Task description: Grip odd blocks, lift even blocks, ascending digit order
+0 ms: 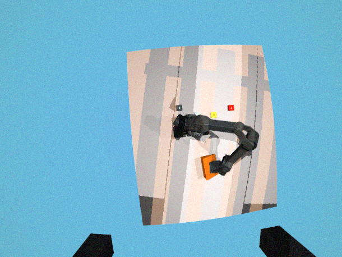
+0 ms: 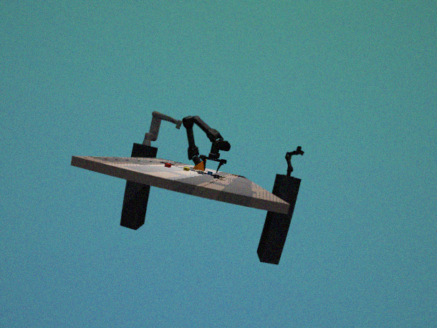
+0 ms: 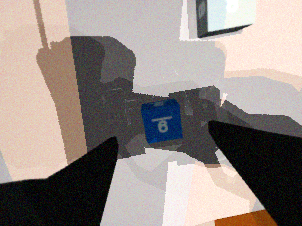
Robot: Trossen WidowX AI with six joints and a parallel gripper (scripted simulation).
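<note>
My gripper tip is 1 cm short of the blue block and 1 cm above it. The rest, counted from my gripper tip: yellow block: 9 cm ahead, 15 cm to the right, 1 cm below; dark block: 14 cm ahead, 5 cm to the left, 1 cm below; red block: 12 cm ahead, 26 cm to the right, 1 cm below.
</note>
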